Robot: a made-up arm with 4 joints.
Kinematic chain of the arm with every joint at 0, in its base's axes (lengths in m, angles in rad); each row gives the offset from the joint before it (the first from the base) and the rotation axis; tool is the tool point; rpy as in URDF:
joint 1: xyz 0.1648 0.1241 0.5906 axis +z
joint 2: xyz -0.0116 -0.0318 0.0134 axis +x
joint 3: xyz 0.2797 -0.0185 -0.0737 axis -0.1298 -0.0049 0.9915
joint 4: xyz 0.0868 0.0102 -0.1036 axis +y
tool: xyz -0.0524 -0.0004 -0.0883 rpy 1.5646 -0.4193 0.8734
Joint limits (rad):
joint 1: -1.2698..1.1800
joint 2: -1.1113..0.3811
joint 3: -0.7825..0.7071
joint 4: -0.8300..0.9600
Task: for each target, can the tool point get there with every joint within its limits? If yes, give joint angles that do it. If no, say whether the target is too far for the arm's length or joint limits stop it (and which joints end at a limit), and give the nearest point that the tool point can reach.
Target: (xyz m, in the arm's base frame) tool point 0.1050 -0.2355 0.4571
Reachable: yes | joints -1.0641 -0.9130 -0.6286 0.3143
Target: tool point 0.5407 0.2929 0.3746
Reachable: yes | joints 0.9100 -0.5363 -0.1872 -0.6199
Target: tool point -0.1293 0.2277 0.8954
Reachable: no: joint limits stop it (at a limit: joint 1, joint 2, joint 3, joint 4) | nearest point 0.0384 -0.1807 0.5492 | short by 0.561 m
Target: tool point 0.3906 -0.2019 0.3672
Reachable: yes | joints -0.4878 -0.4997 -0.1732 -0.5028
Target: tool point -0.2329 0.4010 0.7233
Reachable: no: joint limits stop it (at a limit: joint 1, joint 2, joint 3, joint 4) | nearest point 0.2249 0.3888 0.4378 | short by 0.540 m
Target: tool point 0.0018 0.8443 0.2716
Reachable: no: too far | nearest point 0.1940 0.4990 0.3628 | short by 0.406 m
